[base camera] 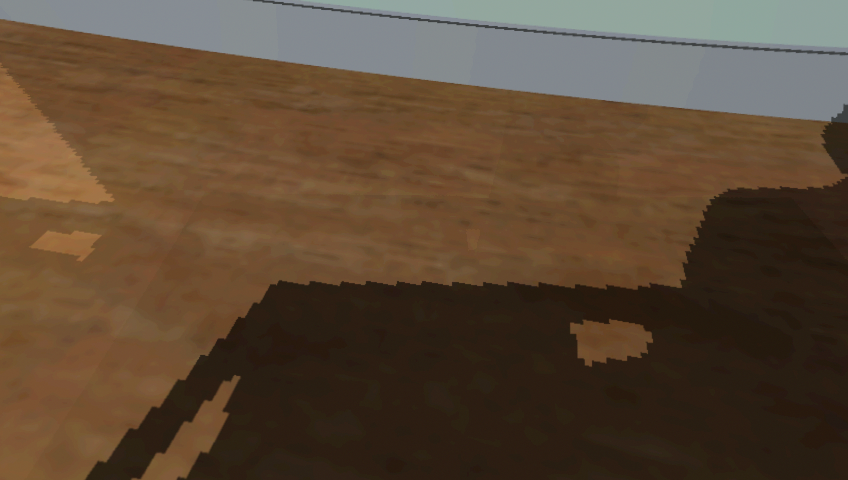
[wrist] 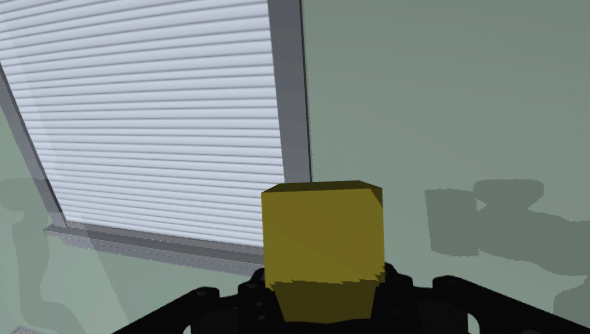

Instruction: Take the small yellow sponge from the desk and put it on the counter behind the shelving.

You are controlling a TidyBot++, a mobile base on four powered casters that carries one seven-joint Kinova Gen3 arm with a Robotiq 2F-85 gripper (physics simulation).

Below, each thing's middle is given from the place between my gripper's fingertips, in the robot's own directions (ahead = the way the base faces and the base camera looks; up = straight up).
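My gripper: 1 cm below the yellow sponge (wrist: 323, 242), 2 cm past it.
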